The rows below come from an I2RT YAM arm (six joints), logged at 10 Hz.
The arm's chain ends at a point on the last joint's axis. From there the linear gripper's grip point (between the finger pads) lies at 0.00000 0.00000 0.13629 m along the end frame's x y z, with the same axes.
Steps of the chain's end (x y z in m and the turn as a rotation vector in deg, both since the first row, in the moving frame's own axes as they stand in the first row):
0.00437 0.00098 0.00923 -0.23 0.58 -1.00
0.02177 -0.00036 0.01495 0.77 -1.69 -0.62
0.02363 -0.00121 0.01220 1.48 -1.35 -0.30
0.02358 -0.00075 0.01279 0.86 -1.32 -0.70
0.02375 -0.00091 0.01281 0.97 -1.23 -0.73
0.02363 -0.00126 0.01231 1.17 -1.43 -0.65
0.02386 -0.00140 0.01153 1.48 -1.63 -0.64
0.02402 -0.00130 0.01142 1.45 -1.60 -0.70
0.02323 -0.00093 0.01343 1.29 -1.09 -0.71
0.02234 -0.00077 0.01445 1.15 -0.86 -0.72
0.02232 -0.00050 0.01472 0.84 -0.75 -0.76
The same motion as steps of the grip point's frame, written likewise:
0.00575 0.00152 0.00922 -0.23 0.58 -1.00
0.01774 -0.00217 0.01488 0.77 -1.69 -0.62
0.02041 -0.00472 0.01212 1.48 -1.35 -0.30
0.02043 -0.00278 0.01274 0.86 -1.32 -0.70
0.02081 -0.00320 0.01276 0.97 -1.23 -0.73
0.02021 -0.00402 0.01224 1.17 -1.43 -0.65
0.01996 -0.00490 0.01143 1.48 -1.63 -0.64
0.02019 -0.00472 0.01132 1.45 -1.60 -0.70
0.02062 -0.00398 0.01337 1.29 -1.09 -0.71
0.02028 -0.00349 0.01441 1.15 -0.86 -0.72
0.02052 -0.00249 0.01469 0.84 -0.75 -0.76

